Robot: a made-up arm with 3 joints.
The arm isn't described. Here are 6 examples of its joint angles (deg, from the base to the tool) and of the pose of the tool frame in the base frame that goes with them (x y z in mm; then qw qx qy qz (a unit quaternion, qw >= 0)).
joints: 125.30 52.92 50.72
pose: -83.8 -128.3 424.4 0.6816 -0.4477 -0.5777 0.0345
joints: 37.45 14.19 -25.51
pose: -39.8 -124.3 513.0 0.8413 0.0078 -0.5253 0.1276
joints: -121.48 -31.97 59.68
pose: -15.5 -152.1 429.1 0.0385 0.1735 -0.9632 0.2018
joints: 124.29 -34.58 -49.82
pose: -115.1 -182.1 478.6 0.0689 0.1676 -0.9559 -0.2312
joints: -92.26 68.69 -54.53
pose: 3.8 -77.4 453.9 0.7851 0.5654 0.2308 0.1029
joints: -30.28 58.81 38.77
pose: -38.7 -122.9 498.1 0.7442 -0.0095 0.4523 0.4913
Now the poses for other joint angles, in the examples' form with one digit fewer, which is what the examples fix.
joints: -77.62 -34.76 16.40
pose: -18 -164 443 0.631 -0.178 0.716 -0.238
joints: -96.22 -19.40 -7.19
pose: -26 -158 418 0.694 -0.138 0.701 -0.095
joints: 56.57 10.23 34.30
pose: -77 -136 488 0.975 -0.070 -0.201 0.059
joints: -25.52 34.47 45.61
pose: -34 -130 497 0.793 -0.046 0.530 0.296
